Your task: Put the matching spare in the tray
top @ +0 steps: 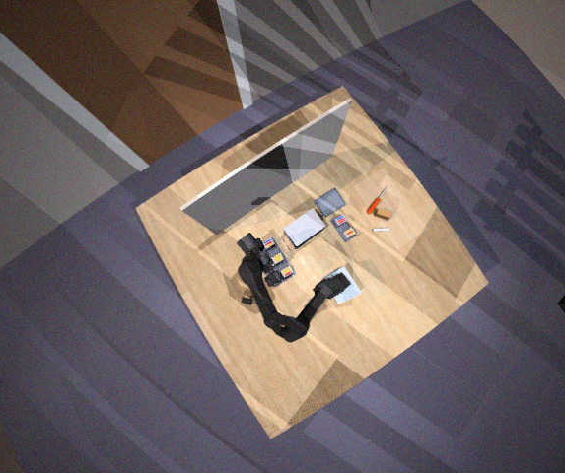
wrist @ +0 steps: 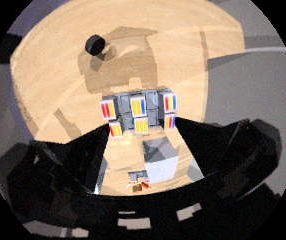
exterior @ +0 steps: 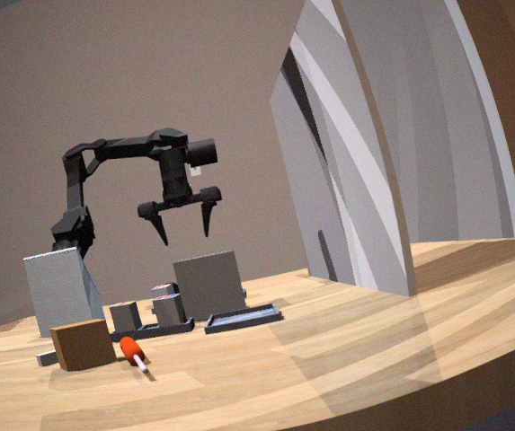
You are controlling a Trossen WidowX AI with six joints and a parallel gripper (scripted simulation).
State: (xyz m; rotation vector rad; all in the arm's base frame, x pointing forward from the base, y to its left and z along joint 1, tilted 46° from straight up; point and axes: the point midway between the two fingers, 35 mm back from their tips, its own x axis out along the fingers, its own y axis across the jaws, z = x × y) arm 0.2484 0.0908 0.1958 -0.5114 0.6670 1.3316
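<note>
The pale grey spare is 100 mm below my gripper tip. Round my gripper tip: grey wall panel 260 mm ahead, 240 mm to the right, 90 mm above; then grey mounted unit 30 mm ahead, 220 mm to the right, 90 mm below; then black object 70 mm behind, 170 mm to the left, 110 mm below.
</note>
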